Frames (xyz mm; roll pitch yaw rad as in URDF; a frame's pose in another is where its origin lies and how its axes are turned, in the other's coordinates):
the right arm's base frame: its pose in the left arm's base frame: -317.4 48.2 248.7 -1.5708 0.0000 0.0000
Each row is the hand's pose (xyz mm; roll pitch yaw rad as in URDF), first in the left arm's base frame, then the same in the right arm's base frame.
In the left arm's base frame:
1: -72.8 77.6 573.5 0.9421 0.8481 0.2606
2: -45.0 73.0 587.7 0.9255 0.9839 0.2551
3: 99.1 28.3 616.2 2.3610 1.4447 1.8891
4: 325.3 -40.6 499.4 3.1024 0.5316 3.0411
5: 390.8 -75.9 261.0 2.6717 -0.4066 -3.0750
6: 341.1 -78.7 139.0 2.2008 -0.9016 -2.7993
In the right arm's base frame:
1: 244.6 -324.8 29.4 2.3155 -0.1713 0.8651
2: 272.4 -339.0 24.8 2.2825 -0.1402 0.9990
3: 416.5 -367.5 -19.9 2.0403 -0.1197 1.6104
4: 642.7 -250.7 -88.8 1.5827 -0.0866 2.6078
5: 708.2 -12.3 -124.1 1.1273 0.0612 -2.7342
6: 658.5 109.7 -126.9 0.9025 0.2098 -2.2111

